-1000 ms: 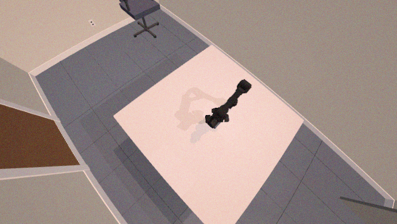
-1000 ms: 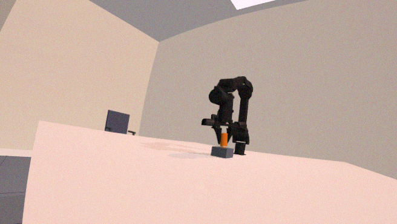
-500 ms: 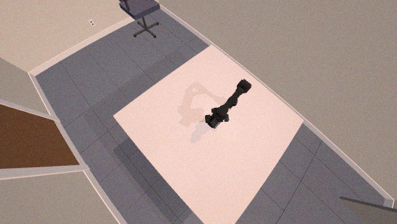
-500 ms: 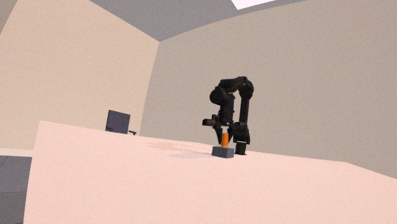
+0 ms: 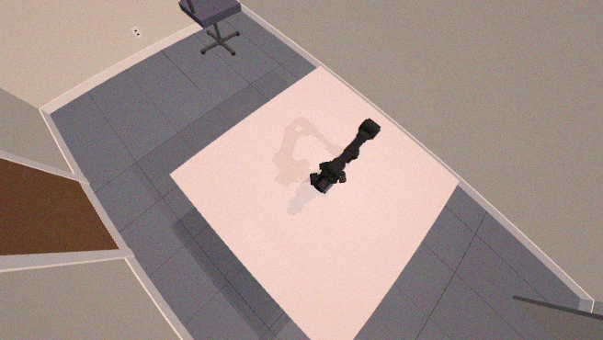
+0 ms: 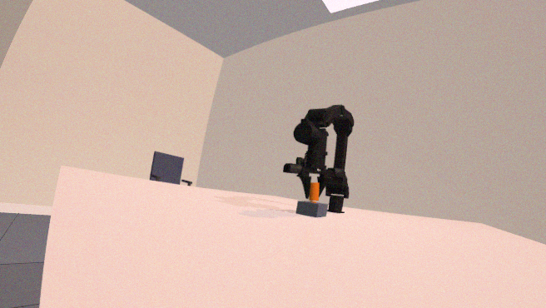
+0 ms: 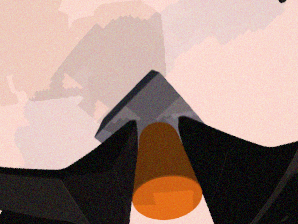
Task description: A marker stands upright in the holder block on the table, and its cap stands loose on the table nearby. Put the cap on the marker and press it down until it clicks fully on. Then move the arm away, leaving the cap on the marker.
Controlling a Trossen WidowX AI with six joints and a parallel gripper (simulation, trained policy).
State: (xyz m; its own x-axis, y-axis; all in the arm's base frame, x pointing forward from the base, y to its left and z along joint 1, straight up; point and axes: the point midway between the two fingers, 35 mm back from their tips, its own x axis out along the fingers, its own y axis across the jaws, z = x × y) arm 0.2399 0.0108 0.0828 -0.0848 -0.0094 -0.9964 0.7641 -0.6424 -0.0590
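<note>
Right now my gripper tip is 2 cm below the orange marker, 1 cm to the right of it and 1 cm short of it. The rest, counted from my gripper tip: grey holder block (3 cm below, 1 cm to the left, 1 cm ahead); then orange cap (2 cm above, 1 cm to the left, 1 cm ahead).
</note>
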